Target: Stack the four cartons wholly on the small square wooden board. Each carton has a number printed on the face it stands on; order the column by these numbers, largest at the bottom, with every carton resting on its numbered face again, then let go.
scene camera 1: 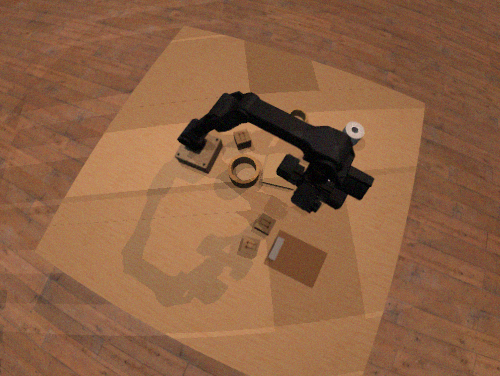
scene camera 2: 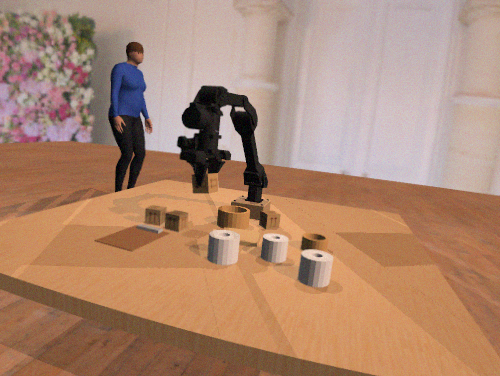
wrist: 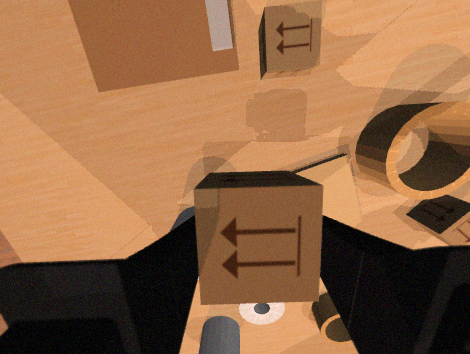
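Where they show: gripper, fingertip midpoint: [scene camera 2: 204,184] [wrist: 252,216]; arm's base at its link origin: [scene camera 1: 195,144] [scene camera 2: 254,200].
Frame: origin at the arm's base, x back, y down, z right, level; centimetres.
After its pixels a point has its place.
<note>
My gripper [scene camera 2: 207,175] @[y -11.6, x -42.4, z 4.7 cm] [wrist: 252,216] @[y -11.6, x -42.4, z 4.7 cm] is shut on a carton [scene camera 2: 202,185] @[y -11.9, x -45.2, z 4.2 cm] [wrist: 260,267] @[y -15.0, x -42.4, z 4.1 cm], held level above the table; the arrows on its camera-facing side point left in the wrist view. Two cartons stand near each other beside the brown clipboard, one [scene camera 1: 264,224] @[y 0.3, x -35.1, z 17.1 cm] [scene camera 2: 176,220] @[y 2.0, x -38.2, z 15.2 cm] nearer the board, the other [scene camera 1: 248,246] @[y 0.3, x -33.1, z 25.9 cm] [scene camera 2: 155,215] @[y 2.3, x -36.1, z 24.1 cm] farther away. A fourth carton [scene camera 1: 242,139] @[y 0.3, x -15.3, z -8.8 cm] [scene camera 2: 270,220] @[y 2.5, x -17.4, z -10.9 cm] [wrist: 440,215] @[y 2.2, x -16.7, z -8.3 cm] stands near the robot base. The thin wooden board [scene camera 1: 270,173] @[y 4.5, x -29.7, z -1.9 cm] [wrist: 335,187] @[y 4.5, x -29.8, z -2.3 cm] lies beside the large ring, partly hidden by the arm in scene camera 1. No printed numbers show.
A large wooden ring [scene camera 1: 244,184] @[y 0.9, x -23.1, z 6.9 cm] [scene camera 2: 233,219] @[y 1.9, x -26.0, z 0.1 cm] [wrist: 375,140] @[y 2.4, x -25.7, z 4.2 cm] stands between the base and board. A smaller ring [scene camera 2: 314,244] @[y 2.7, x -34.8, z -28.2 cm] and three white rolls [scene camera 2: 223,249] @[y 1.5, x -55.5, z -7.0 cm] [scene camera 2: 274,250] @[y 2.2, x -47.3, z -18.5 cm] [scene camera 2: 316,271] @[y 1.7, x -57.4, z -30.5 cm] stand on the board's other side. The brown clipboard [scene camera 1: 300,260] @[y 5.5, x -51.4, z 23.1 cm] [scene camera 2: 130,238] @[y 5.5, x -51.8, z 22.9 cm] [wrist: 150,40] @[y 5.5, x -50.8, z 21.2 cm] has a grey clip.
</note>
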